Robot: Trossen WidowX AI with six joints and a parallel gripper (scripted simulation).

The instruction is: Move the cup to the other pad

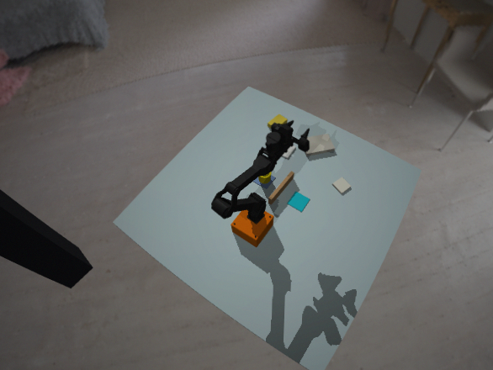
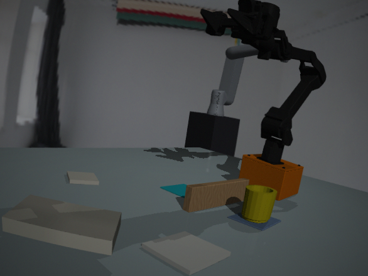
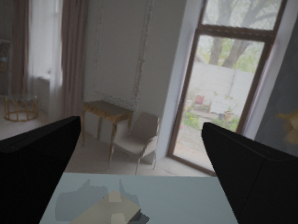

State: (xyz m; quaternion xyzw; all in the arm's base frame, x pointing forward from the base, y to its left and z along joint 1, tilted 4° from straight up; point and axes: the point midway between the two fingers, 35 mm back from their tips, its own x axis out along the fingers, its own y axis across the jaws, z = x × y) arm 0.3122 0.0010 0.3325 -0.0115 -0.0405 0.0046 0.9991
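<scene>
The yellow cup is 400 mm below my gripper tip, 110 mm to the left of it and 110 mm behind it. Also, from my gripper tip: blue pad (450 mm below, 120 mm to the left, 110 mm behind); teal pad (450 mm below, 110 mm to the right, 90 mm behind); wooden block (420 mm below, 100 mm behind).
</scene>
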